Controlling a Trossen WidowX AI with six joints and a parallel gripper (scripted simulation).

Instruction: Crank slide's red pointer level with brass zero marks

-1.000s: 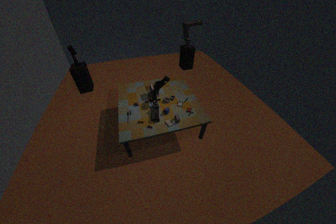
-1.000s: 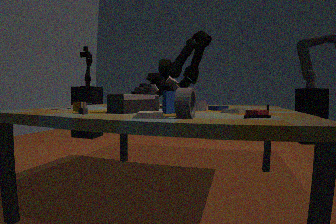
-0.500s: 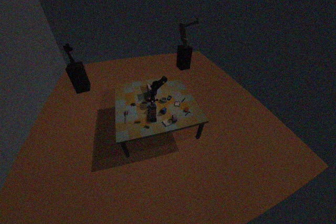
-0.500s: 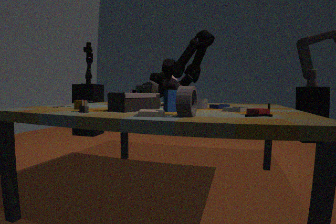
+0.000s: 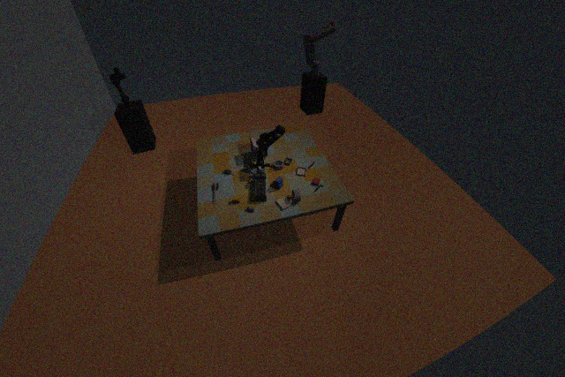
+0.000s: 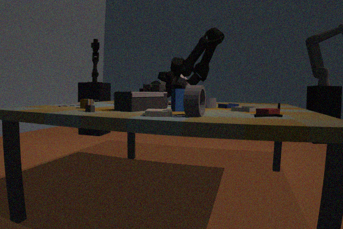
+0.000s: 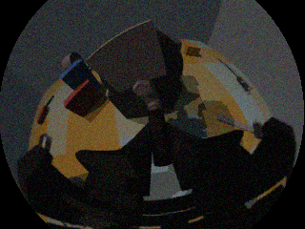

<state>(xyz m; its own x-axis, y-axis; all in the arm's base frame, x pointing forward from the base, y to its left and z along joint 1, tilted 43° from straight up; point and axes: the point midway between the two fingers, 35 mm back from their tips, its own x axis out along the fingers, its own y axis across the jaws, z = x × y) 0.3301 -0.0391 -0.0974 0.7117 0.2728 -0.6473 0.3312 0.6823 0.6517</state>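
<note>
Now: gripper tip 2 cm below the dark crank handle, 2 cm past it and 1 cm to the right of it. The rest, counted from my gripper tip: blue block 17 cm ahead, 12 cm to the left, 1 cm above; red pointer 11 cm ahead, 5 cm above, 3 cm to the right; yellow block 28 cm to the right, 21 cm ahead, 2 cm below.
</note>
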